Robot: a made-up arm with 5 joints.
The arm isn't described. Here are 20 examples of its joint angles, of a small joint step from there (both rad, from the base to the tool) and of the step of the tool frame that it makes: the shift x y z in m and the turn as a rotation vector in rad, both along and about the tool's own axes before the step.
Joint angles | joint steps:
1: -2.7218 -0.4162 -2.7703 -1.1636 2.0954 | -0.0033 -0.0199 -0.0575 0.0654 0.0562
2: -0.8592 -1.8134 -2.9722 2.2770 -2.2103 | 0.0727 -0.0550 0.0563 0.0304 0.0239
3: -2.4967 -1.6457 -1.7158 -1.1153 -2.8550 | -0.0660 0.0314 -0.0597 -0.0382 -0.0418
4: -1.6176 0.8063 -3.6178 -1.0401 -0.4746 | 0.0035 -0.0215 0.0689 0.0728 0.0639
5: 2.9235 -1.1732 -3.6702 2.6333 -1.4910 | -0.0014 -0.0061 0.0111 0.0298 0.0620
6: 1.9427 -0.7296 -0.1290 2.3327 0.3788 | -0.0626 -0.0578 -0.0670 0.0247 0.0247
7: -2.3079 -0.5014 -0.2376 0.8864 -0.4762 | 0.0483 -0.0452 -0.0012 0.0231 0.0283
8: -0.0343 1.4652 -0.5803 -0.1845 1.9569 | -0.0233 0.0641 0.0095 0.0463 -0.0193
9: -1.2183 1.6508 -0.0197 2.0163 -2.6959 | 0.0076 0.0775 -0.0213 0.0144 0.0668
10: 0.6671 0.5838 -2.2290 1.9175 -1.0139 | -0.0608 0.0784 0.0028 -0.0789 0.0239
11: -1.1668 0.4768 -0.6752 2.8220 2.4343 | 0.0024 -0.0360 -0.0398 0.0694 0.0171
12: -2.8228 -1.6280 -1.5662 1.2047 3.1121 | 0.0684 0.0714 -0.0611 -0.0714 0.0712
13: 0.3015 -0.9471 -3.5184 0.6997 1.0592 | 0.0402 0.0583 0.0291 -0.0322 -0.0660
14: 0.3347 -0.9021 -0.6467 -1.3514 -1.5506 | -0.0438 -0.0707 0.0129 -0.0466 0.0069
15: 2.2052 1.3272 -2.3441 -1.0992 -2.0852 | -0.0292 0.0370 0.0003 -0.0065 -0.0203
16: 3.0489 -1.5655 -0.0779 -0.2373 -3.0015 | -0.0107 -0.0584 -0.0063 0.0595 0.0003
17: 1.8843 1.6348 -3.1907 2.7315 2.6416 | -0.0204 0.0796 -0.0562 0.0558 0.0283
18: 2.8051 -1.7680 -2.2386 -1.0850 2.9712 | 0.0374 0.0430 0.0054 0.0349 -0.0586
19: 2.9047 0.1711 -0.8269 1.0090 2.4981 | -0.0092 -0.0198 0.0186 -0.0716 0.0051
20: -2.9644 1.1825 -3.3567 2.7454 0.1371 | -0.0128 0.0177 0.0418 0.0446 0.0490
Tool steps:
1: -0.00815 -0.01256 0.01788 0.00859 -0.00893 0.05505
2: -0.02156 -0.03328 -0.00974 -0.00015 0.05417 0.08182
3: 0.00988 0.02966 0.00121 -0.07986 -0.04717 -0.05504
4: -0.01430 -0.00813 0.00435 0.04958 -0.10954 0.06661
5: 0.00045 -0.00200 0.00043 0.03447 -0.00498 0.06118
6: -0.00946 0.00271 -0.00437 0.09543 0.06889 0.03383
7: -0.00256 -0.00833 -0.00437 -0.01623 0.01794 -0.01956
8: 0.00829 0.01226 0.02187 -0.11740 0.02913 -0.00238
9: 0.00200 -0.00053 -0.00896 0.02908 0.06447 0.07329
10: -0.00960 0.03933 0.02806 0.01078 0.01260 0.08244
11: 0.00902 0.00835 0.00852 0.00503 -0.00413 0.01918
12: -0.02057 -0.02219 0.01131 -0.06202 -0.06072 0.10087
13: 0.00081 0.03944 0.01959 -0.05891 -0.00927 -0.03272
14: 0.00215 0.02416 -0.01205 -0.10455 -0.00577 -0.03614
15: -0.00544 -0.02249 -0.01048 0.03928 -0.00638 -0.03506
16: 0.00071 0.00031 -0.00846 0.00935 -0.00657 -0.00299
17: -0.01131 -0.01676 0.02017 -0.05390 0.06110 0.03539
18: 0.02755 -0.01581 -0.00944 0.01808 0.08866 -0.07095
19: 0.00249 -0.00163 -0.00428 0.04123 -0.06007 0.01384
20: 0.01004 0.00448 0.01171 -0.00937 -0.10396 0.05935
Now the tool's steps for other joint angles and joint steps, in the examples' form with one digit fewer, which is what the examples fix.
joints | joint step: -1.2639 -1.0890 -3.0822 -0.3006 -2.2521 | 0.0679 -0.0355 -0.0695 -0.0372 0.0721
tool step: -0.0546 0.0099 -0.0046 -0.0733 -0.1390 0.0834
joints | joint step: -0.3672 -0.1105 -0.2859 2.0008 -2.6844 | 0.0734 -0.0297 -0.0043 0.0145 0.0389
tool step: 0.0059 0.0037 0.0020 0.0563 -0.0510 0.0406
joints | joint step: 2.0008 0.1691 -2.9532 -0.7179 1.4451 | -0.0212 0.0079 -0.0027 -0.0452 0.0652
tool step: 0.0013 0.0003 -0.0043 0.0406 -0.0041 0.0455
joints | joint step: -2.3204 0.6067 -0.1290 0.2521 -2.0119 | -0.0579 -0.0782 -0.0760 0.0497 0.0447
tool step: -0.0147 0.0071 -0.0244 -0.1102 -0.0093 0.0898
